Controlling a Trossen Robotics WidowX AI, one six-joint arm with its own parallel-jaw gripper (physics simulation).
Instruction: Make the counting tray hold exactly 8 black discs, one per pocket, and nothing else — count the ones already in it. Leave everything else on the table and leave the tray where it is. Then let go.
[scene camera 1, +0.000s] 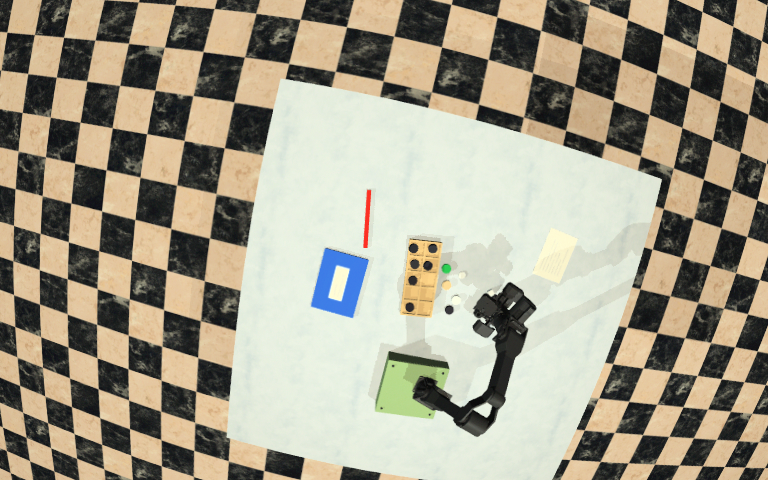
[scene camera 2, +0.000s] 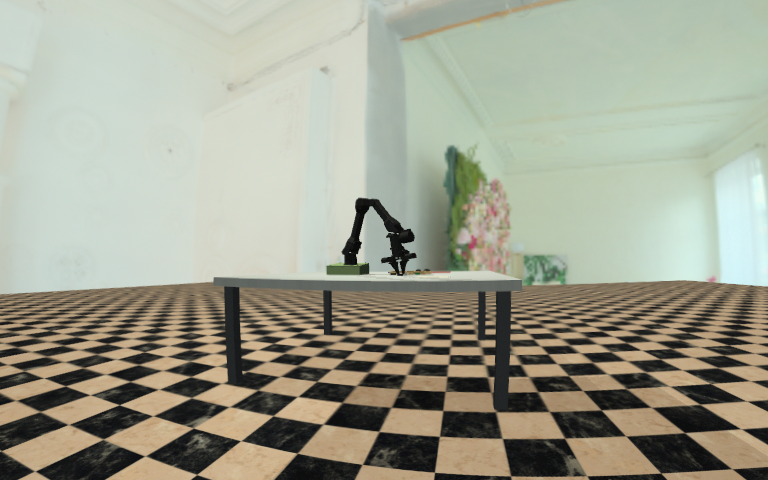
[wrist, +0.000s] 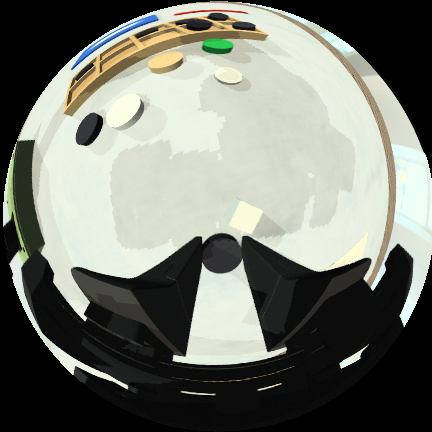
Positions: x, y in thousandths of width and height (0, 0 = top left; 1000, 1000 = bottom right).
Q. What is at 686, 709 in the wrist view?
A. My gripper.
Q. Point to my gripper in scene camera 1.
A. At 641, 622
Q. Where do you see a tan counting tray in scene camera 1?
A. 550, 614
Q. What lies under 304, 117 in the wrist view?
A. A tan counting tray.
